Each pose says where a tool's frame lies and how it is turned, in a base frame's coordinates. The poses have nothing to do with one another.
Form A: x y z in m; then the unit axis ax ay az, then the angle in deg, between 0 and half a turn.
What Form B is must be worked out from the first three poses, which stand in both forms.
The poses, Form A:
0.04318, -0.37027, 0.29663, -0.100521, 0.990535, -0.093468, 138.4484
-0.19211, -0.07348, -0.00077, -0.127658, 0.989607, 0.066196, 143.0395
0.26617, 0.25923, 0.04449, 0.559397, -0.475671, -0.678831, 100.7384
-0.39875, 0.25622, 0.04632, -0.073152, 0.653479, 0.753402, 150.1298
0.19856, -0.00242, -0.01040, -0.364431, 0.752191, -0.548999, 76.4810
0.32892, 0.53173, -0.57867, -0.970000, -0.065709, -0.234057, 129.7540
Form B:
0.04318, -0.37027, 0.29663, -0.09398, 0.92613, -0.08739, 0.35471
-0.19211, -0.07348, -0.00077, -0.12108, 0.93858, 0.06278, 0.31698
0.26617, 0.25923, 0.04449, 0.43083, -0.36635, -0.52282, 0.63784
-0.39875, 0.25622, 0.04632, -0.07068, 0.63140, 0.72795, 0.25772
0.19856, -0.00242, -0.01040, -0.22557, 0.46558, -0.33981, 0.78542
0.32892, 0.53173, -0.57867, -0.87824, -0.05949, -0.21191, 0.42456

